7 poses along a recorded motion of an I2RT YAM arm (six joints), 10 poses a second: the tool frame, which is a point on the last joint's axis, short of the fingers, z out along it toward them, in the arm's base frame.
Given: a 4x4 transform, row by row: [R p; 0 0 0 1], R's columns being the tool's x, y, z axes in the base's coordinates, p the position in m. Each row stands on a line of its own.
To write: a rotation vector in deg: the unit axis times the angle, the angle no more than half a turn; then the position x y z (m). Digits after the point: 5 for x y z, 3 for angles.
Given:
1:
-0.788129, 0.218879, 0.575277, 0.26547
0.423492, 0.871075, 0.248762, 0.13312
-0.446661, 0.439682, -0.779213, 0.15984
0, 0, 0, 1
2:
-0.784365, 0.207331, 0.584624, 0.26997
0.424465, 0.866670, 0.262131, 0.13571
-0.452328, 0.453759, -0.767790, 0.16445
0, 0, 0, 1
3:
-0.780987, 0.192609, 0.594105, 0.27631
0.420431, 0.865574, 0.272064, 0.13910
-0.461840, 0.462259, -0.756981, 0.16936
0, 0, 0, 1
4:
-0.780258, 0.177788, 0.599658, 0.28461
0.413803, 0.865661, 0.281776, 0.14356
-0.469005, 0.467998, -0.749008, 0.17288
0, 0, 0, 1
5:
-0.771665, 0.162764, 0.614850, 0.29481
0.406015, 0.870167, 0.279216, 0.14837
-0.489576, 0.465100, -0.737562, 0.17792
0, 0, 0, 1
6:
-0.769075, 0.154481, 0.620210, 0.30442
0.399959, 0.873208, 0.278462, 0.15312
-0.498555, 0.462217, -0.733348, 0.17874
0, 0, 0, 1
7:
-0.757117, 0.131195, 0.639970, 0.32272
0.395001, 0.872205, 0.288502, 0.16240
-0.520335, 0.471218, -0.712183, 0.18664
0, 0, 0, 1
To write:
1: 26.669, 142.753, 28.582, 0.26547, 0.13312, 0.15984
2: 26.241, 141.997, 29.734, 0.26997, 0.13571, 0.16445
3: 25.445, 141.267, 30.479, 0.27631, 0.13910, 0.16936
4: 24.539, 140.818, 31.100, 0.28461, 0.14356, 0.17288
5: 23.524, 139.767, 30.784, 0.29481, 0.14837, 0.17792
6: 22.897, 139.407, 30.589, 0.30442, 0.15312, 0.17874
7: 21.703, 137.818, 31.334, 0.32272, 0.16240, 0.18664
